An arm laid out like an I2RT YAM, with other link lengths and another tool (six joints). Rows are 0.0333 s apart.
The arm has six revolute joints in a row. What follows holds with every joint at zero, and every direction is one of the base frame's.
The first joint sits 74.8 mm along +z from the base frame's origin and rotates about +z.
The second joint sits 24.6 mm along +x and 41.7 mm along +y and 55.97 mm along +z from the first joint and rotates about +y.
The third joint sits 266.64 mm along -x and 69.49 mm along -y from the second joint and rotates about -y.
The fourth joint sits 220.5 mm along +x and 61.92 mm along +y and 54 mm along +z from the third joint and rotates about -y.
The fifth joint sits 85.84 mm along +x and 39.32 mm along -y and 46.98 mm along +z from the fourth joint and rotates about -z.
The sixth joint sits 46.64 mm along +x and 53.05 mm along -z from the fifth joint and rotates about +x.
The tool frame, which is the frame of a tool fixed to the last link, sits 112 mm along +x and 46 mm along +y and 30 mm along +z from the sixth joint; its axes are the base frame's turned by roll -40.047, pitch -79.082 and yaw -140.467 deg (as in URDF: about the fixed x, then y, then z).
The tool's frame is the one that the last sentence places.
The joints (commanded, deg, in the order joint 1, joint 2, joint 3, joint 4, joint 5, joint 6), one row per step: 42.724 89.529 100.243 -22.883 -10.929 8.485; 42.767 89.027 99.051 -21.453 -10.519 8.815; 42.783 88.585 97.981 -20.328 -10.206 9.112; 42.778 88.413 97.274 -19.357 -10.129 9.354; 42.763 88.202 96.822 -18.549 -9.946 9.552; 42.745 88.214 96.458 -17.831 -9.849 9.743; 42.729 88.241 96.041 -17.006 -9.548 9.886; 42.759 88.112 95.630 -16.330 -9.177 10.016; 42.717 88.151 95.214 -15.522 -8.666 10.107; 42.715 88.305 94.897 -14.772 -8.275 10.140; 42.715 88.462 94.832 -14.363 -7.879 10.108; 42.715 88.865 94.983 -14.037 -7.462 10.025; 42.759 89.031 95.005 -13.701 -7.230 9.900; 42.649 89.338 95.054 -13.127 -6.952 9.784; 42.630 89.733 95.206 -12.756 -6.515 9.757; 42.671 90.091 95.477 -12.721 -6.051 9.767; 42.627 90.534 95.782 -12.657 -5.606 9.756
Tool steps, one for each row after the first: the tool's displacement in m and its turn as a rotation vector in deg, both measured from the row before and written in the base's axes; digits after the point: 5 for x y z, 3 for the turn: 0.00029 -0.00099 0.00064 0.632 -0.340 -0.425; 0.00022 -0.00098 -0.00015 0.467 -0.172 -0.348; 0.00047 -0.00010 -0.00003 0.428 -0.139 -0.125; 0.00032 -0.00069 0.00153 0.479 -0.283 -0.230; 0.00098 0.00019 0.00015 0.334 -0.112 -0.145; 0.00158 0.00009 -0.00001 0.308 -0.201 -0.336; 0.00074 -0.00042 0.00060 0.303 -0.227 -0.357; 0.00227 -0.00027 -0.00023 0.239 -0.241 -0.561; 0.00206 0.00045 -0.00060 0.168 -0.218 -0.394; 0.00177 0.00024 -0.00011 0.066 -0.200 -0.388; 0.00265 0.00102 -0.00070 -0.045 -0.157 -0.402; 0.00096 0.00065 0.00016 0.028 -0.258 -0.169; 0.00264 0.00030 0.00027 0.113 -0.345 -0.370; 0.00281 0.00081 -0.00043 0.028 -0.152 -0.449; 0.00223 0.00083 -0.00059 -0.072 0.006 -0.420; 0.00305 0.00069 -0.00090 -0.099 0.008 -0.484
